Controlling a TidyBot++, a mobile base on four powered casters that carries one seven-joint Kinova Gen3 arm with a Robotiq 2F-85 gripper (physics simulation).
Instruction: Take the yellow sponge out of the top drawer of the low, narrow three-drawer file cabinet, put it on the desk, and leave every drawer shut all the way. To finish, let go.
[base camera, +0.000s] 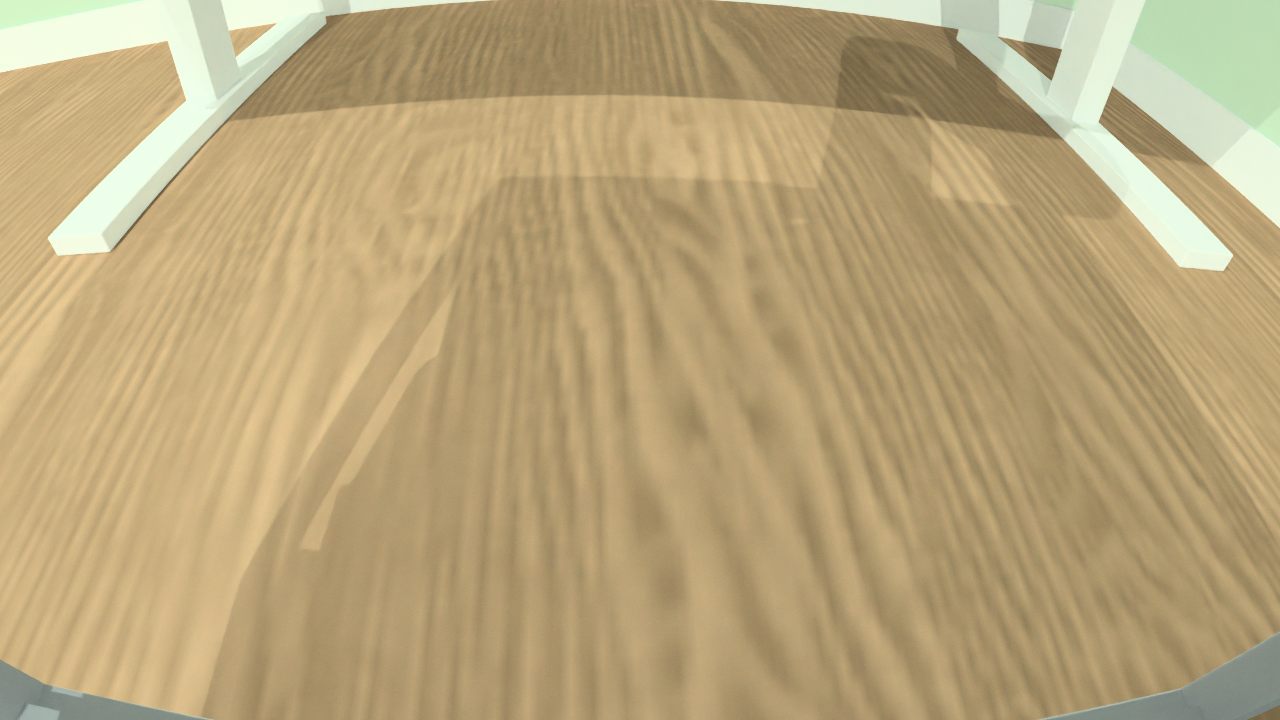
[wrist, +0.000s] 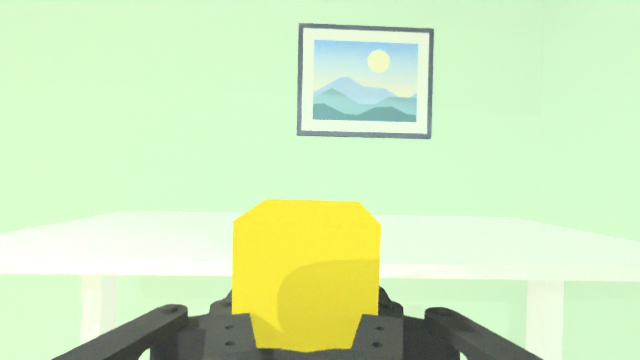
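Places are measured from the arm's base along level axes (x ahead, y left, z up), in millimetres.
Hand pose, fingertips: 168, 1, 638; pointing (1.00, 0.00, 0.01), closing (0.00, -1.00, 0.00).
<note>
After its pixels a point has its place, as x, y, z.
The yellow sponge (wrist: 306, 250) {106, 2, 673} is in the lower middle of the wrist view, held between the two dark fingers. My gripper (wrist: 309, 294) {168, 1, 638} is shut on it and points forward toward the desk. The white desk (wrist: 150, 242) {712, 337, 554} spans the wrist view behind the sponge, seen from slightly above its top. The sponge hides the middle of the desk's front edge. In the base camera view the desk's feet (base camera: 152, 170) (base camera: 1154, 197) stand on the floor at left and right. The file cabinet and its drawers do not show in either view.
A framed mountain picture (wrist: 365, 130) {1358, -205, 889} hangs on the pale green wall (wrist: 150, 125) {1354, 650, 888} behind the desk. The wooden floor (base camera: 626, 402) {406, -5, -397} lies between the desk's feet in the base camera view, with shadows across it. Grey base edges show at the bottom corners.
</note>
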